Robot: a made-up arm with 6 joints.
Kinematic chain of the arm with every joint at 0, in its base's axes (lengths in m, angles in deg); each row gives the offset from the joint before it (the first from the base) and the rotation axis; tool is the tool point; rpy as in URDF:
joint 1: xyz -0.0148 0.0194 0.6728 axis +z
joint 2: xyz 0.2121 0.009 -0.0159 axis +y
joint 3: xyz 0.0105 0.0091 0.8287 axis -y
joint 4: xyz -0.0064 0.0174 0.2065 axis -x
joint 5: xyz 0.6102 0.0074 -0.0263 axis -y
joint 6: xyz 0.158 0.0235 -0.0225 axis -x
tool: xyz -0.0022 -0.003 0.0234 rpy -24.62 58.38 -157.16
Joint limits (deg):
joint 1: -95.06..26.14
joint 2: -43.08..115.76
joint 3: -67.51..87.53
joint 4: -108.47..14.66
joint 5: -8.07..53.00
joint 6: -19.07..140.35
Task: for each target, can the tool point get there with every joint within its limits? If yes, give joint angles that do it. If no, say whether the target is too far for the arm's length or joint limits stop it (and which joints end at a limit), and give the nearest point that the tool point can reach.
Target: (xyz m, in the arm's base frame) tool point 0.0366 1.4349 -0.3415
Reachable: no: joint limits stop it (at a limit: joint 1, joint 5, joint 6) | nearest point 0.5272 0.4351 -0.3415 | short by 1.114 m
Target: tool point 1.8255 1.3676 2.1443
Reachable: no: too far | nearest point 1.3117 0.7862 1.6197 | short by 0.937 m
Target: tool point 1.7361 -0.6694 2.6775
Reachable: no: too far | nearest point 1.1537 -0.4403 1.9198 | short by 0.983 m
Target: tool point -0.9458 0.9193 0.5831
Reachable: no: joint limits stop it (at a limit: joint 2, joint 3, joint 5) | nearest point -0.7609 0.7406 1.5960 | short by 1.045 m
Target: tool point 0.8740 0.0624 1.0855
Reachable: yes | joints -0.98 -1.49 -49.09 -67.54 6.24 22.89
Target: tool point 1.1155 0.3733 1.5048
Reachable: yes | joints 12.68 11.56 -1.79 -43.49 7.55 108.46
